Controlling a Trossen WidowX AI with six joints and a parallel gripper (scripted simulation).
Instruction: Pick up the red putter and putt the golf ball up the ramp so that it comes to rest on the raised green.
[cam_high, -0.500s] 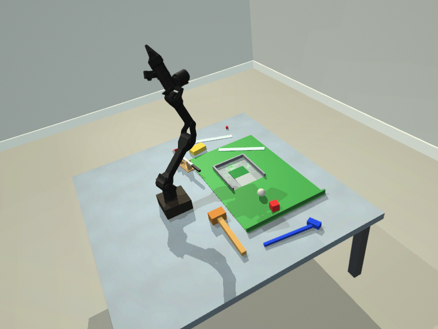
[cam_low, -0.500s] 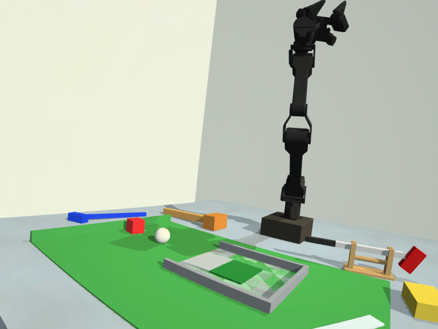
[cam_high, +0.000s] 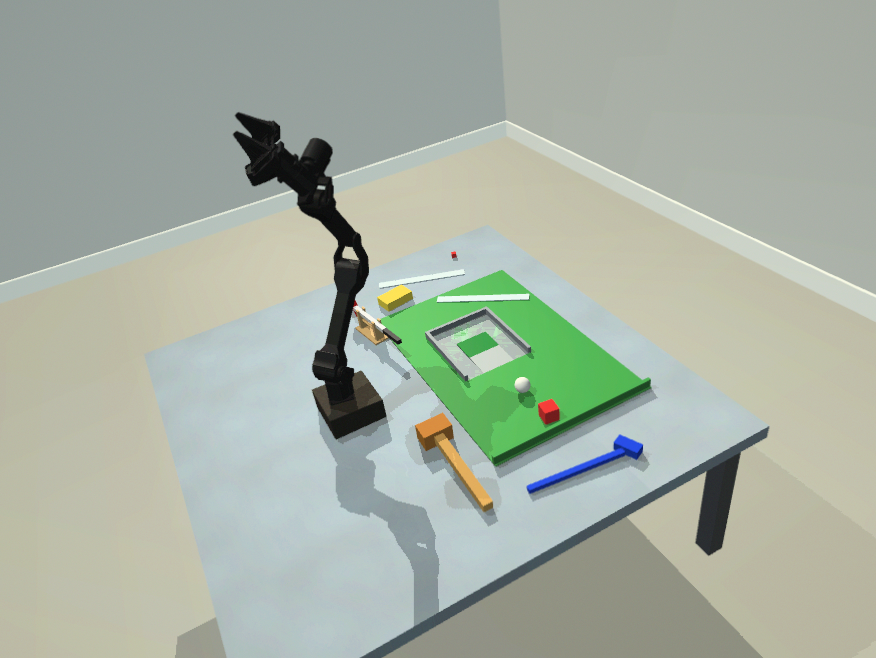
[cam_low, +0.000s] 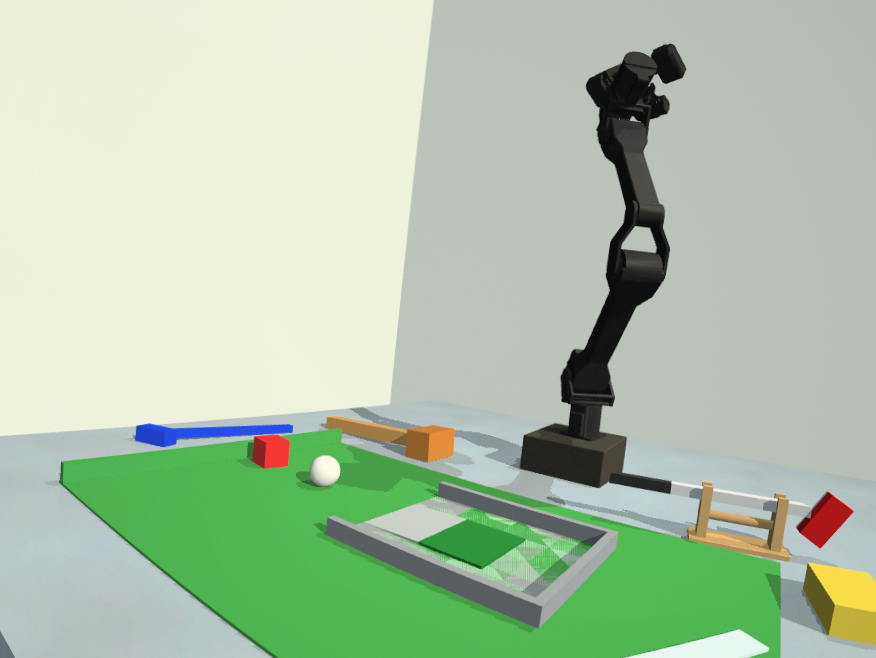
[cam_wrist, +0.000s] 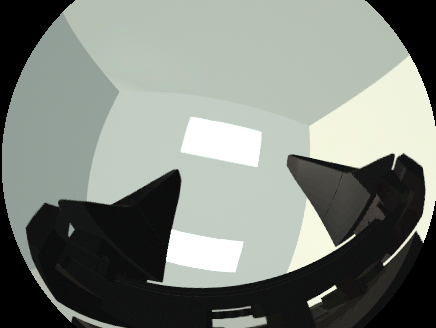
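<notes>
My gripper tip is 210 mm short of the red putter, 260 mm to the right of it and 760 mm above it. From my gripper tip the other things lie so: yellow block: 320 mm ahead, 410 mm to the left, 800 mm below; wooden stand: 200 mm ahead, 280 mm to the left, 780 mm below; white golf ball: 520 mm ahead, 180 mm to the right, 790 mm below.
</notes>
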